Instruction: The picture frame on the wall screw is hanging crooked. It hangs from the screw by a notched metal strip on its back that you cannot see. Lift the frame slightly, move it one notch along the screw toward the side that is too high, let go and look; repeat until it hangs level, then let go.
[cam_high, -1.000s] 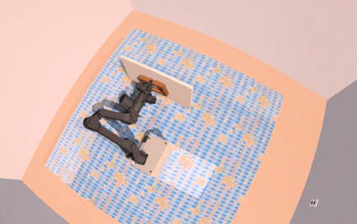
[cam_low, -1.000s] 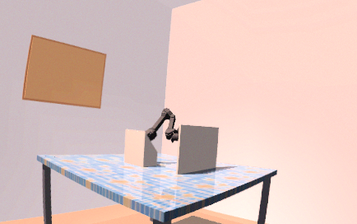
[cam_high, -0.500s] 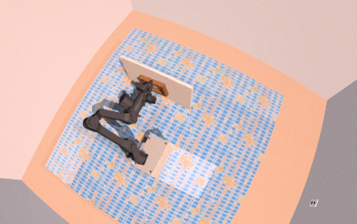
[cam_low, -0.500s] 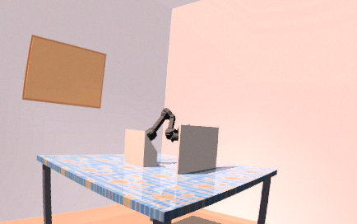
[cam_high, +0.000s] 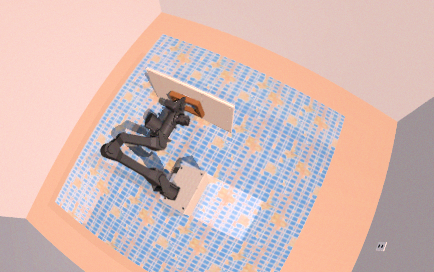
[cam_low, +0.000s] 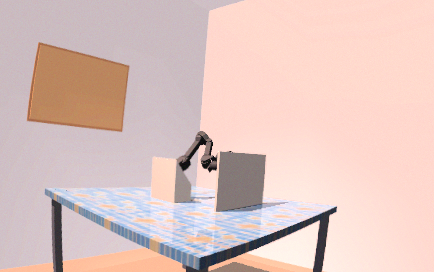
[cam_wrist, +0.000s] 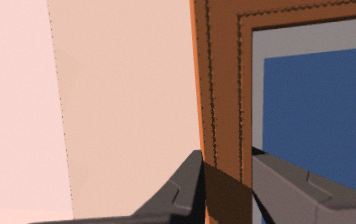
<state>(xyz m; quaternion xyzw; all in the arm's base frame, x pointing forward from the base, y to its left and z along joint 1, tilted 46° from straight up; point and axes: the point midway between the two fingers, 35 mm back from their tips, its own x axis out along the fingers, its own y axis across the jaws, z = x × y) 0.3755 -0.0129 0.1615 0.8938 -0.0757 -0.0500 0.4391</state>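
Right now the picture frame is 50 mm below my gripper tip. Also, from my gripper tip: wall panel 20 mm ahead, 10 mm to the right, 60 mm below.
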